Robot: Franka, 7 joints.
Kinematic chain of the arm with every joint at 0, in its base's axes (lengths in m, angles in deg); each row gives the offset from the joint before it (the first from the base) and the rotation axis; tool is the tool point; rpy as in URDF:
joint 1: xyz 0 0 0.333 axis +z
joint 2: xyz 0 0 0 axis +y
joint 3: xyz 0 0 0.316 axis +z
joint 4: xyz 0.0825 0 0 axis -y
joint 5: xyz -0.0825 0 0.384 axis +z
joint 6: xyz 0 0 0 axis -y
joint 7: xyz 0.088 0 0 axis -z
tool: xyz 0 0 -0.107 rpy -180 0 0
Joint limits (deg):
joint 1: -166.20..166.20
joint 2: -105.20..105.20
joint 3: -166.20..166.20
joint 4: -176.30..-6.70
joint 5: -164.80..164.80
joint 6: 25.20..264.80
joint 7: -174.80..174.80
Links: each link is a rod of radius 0.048 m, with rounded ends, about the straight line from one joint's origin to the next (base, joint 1, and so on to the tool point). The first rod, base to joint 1, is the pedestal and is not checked.
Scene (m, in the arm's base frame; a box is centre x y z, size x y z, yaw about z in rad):
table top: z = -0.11
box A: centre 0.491 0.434 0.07 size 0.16 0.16 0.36 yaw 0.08
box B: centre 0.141 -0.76 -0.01 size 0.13 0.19 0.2 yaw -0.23
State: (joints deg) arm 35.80 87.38 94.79 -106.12 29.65 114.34 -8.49
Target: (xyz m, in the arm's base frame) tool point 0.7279 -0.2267 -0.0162
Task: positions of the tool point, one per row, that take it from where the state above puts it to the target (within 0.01 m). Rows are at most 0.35 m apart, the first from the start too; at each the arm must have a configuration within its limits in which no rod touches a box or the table.
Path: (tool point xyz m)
1: -0.0141 0.6380 0.4067
2: 0.1644 0.6458 0.3967
3: 0.3454 0.6004 0.3917
4: 0.5122 0.5014 0.3925
5: 0.7072 0.2995 0.2722
6: 0.7836 0.0358 0.1287
7: 0.7279 -0.2266 -0.0162

